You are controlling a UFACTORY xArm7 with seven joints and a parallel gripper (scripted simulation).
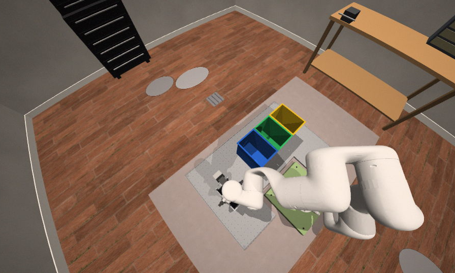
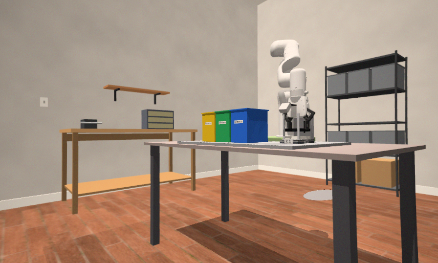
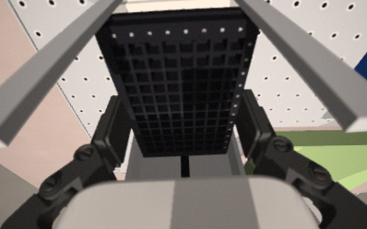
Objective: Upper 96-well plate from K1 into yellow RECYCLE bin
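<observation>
Now: the white plate 50 mm below my hand. Also, from my hand: green bin (390 mm to the right, 60 mm ahead, 10 mm above); then blue bin (260 mm to the right, 70 mm ahead, 10 mm above); then black 96-well plate (10 mm below).
</observation>
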